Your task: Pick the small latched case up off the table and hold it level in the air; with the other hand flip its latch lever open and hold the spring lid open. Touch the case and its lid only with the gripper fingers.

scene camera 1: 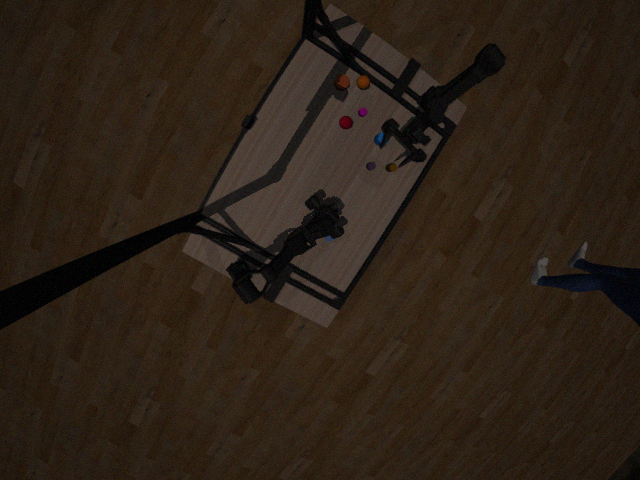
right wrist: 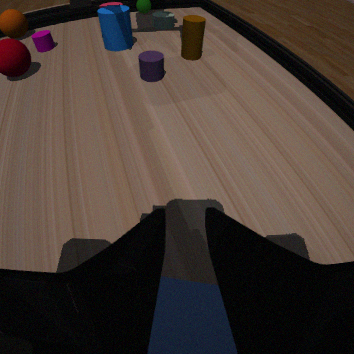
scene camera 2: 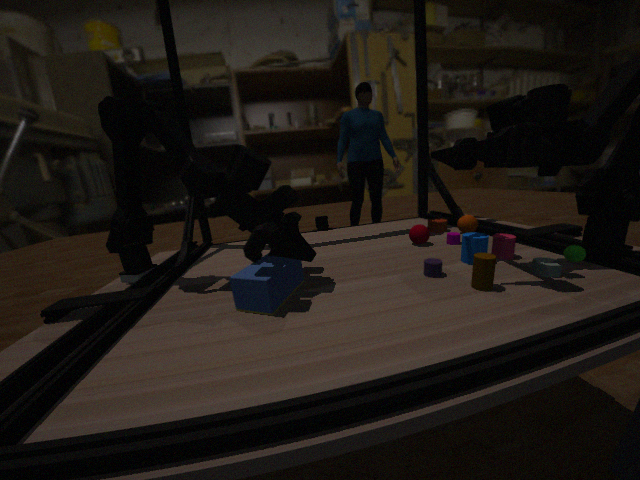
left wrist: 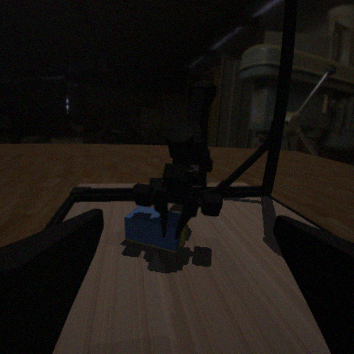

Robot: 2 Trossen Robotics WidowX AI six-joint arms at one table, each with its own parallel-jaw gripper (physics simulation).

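Places are measured from the left arm's base along level axes (x right, y ahead, z up), in metres.
Pixels of known places: left gripper, fingertip midpoint: (scene camera 1: pixel 389 158) (scene camera 2: pixel 442 152) (left wrist: pixel 191 221); right gripper, fingertip midpoint: (scene camera 1: pixel 335 205) (right wrist: pixel 184 215) (scene camera 2: pixel 314 257) (left wrist: pixel 169 237); left arm's base, origin of the base link: (scene camera 2: pixel 602 245); right arm's base, origin of the base link: (scene camera 1: pixel 240 268) (scene camera 2: pixel 138 270) (left wrist: pixel 198 183).
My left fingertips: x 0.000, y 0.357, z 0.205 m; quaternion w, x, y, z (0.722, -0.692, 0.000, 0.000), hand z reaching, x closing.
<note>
Ahead of a thing's pixels: the offset from my left fingertips to its top centre. Level surfaces: height alone.
The small blue latched case {dx -0.031, dy +0.321, dz -0.163 m} (scene camera 2: pixel 263 288) (left wrist: pixel 144 228) (right wrist: pixel 189 316) lies at the near left of the table {dz -0.224 m} (scene camera 2: pixel 366 333), with a yellow strip along its bottom edge. My right gripper (scene camera 1: pixel 325 210) (scene camera 2: pixel 280 248) (left wrist: pixel 169 237) (right wrist: pixel 184 215) reaches down onto it, its fingers shut on a narrow part of the case top. I cannot tell whether the case has left the table. My left gripper (scene camera 1: pixel 398 143) (scene camera 2: pixel 461 157) is open and empty, far off by the coloured shapes.
Near the left gripper stand a blue cylinder {dx +0.036, dy -0.093, dz -0.167 m} (scene camera 1: pixel 380 139) (scene camera 2: pixel 474 247) (right wrist: pixel 116 28), an ochre cylinder {dx -0.077, dy -0.036, dz -0.169 m} (scene camera 2: pixel 484 270) (right wrist: pixel 192 36), a purple cylinder {dx -0.010, dy +0.018, dz -0.196 m} (scene camera 2: pixel 432 267) (right wrist: pixel 151 65) and a red ball {dx +0.189, dy -0.037, dz -0.170 m} (scene camera 2: pixel 418 233) (right wrist: pixel 13 56). A black frame rail (scene camera 2: pixel 366 405) runs round the table edge. A person (scene camera 2: pixel 363 152) stands behind.
</note>
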